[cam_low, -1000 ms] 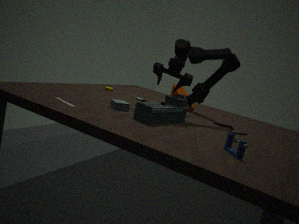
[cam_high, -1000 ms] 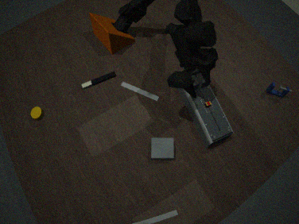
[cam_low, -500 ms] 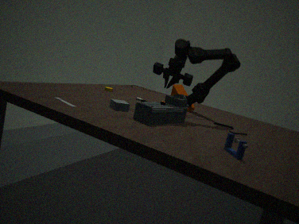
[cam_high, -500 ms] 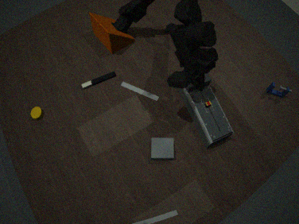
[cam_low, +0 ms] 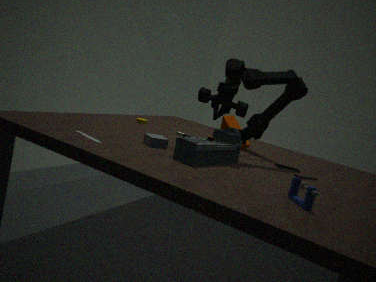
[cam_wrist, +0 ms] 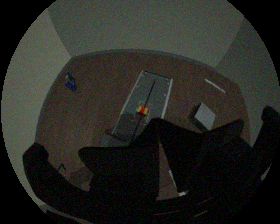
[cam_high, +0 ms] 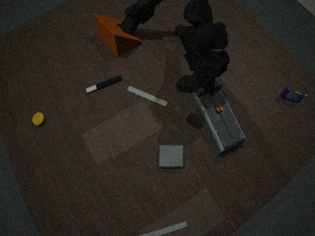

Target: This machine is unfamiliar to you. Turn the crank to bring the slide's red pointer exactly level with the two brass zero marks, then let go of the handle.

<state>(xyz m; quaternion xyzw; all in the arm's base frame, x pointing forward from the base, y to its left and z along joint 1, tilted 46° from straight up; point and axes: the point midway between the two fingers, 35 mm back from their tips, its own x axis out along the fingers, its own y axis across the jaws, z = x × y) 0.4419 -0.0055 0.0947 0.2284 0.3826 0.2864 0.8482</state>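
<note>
My gripper tip is 30 mm short of the red pointer, 20 mm to the right of it and 60 mm above it. From my gripper tip the other things lie so: grey block 70 mm ahead, 180 mm to the right, 130 mm below; yellow disc 280 mm behind, 530 mm to the right, 140 mm below; black-and-white marker 280 mm behind, 260 mm to the right, 140 mm below.
</note>
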